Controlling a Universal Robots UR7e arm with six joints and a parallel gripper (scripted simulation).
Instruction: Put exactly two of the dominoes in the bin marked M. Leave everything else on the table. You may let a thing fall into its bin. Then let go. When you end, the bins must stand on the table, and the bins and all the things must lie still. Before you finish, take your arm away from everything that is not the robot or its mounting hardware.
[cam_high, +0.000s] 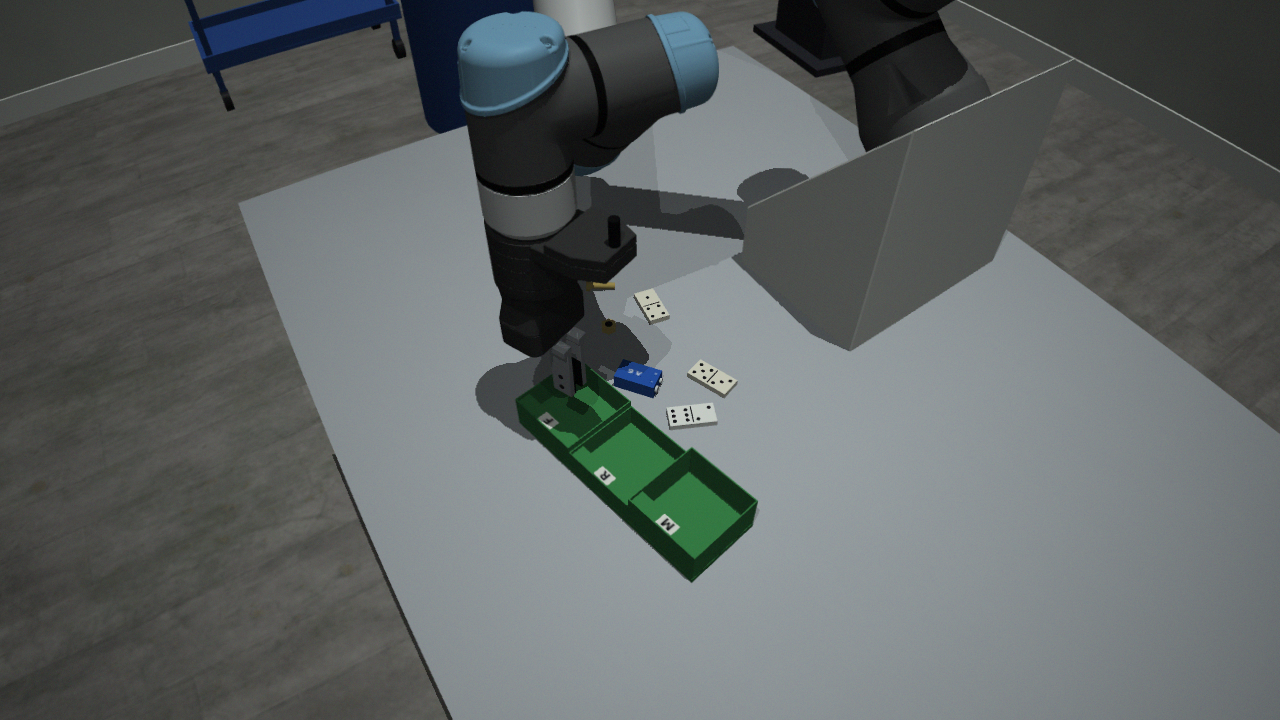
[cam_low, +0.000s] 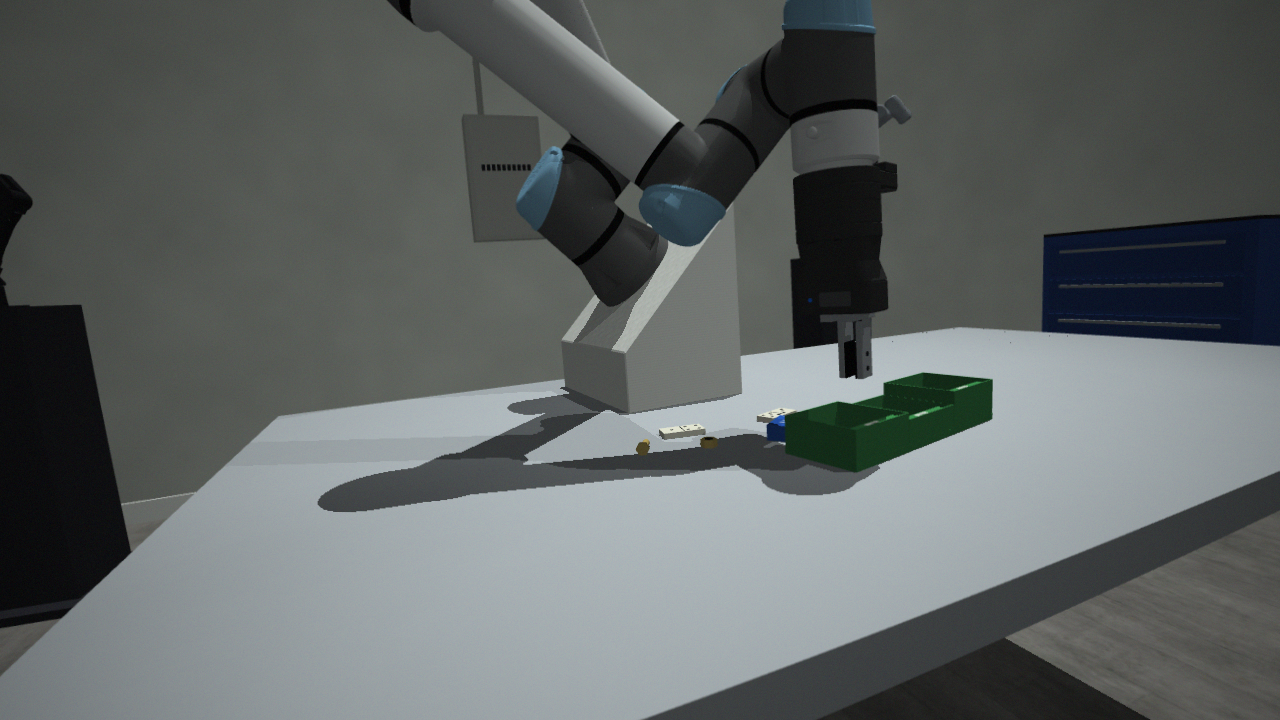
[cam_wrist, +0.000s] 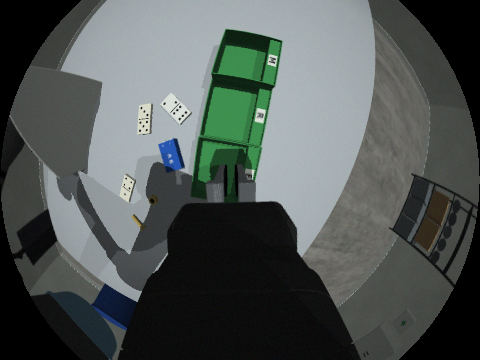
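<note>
Now: hand 70 mm to the right of the green three-part bin, 70 mm above it and 30 mm past it. Round my hand: brass nut (120 mm to the right, 90 mm below, 90 mm behind); then brass bolt (190 mm to the right, 110 mm behind, 90 mm below); then blue battery (90 mm below, 90 mm behind, 20 mm to the right).
</note>
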